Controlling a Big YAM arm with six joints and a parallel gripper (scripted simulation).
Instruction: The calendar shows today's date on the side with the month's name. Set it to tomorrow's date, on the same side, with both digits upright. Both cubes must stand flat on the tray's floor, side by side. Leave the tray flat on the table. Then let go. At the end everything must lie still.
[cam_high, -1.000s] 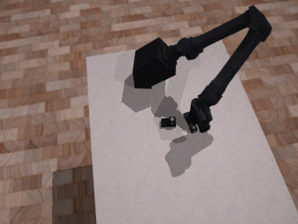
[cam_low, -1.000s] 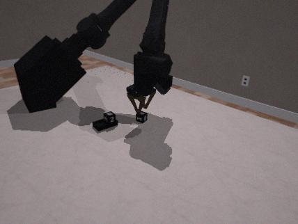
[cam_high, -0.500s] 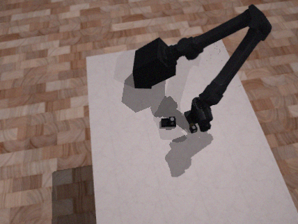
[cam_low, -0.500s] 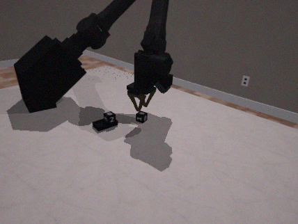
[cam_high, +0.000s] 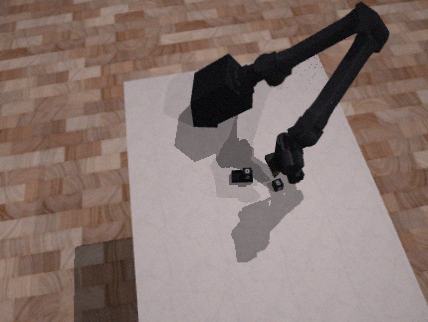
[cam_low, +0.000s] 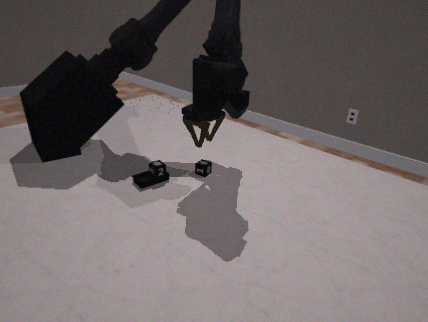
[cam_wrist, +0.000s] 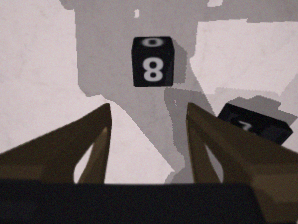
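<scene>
My gripper is now 8 cm above the black digit cube. From my hand the other things lie so: black tray: 6 cm behind, 12 cm to the right, 8 cm below.
</scene>
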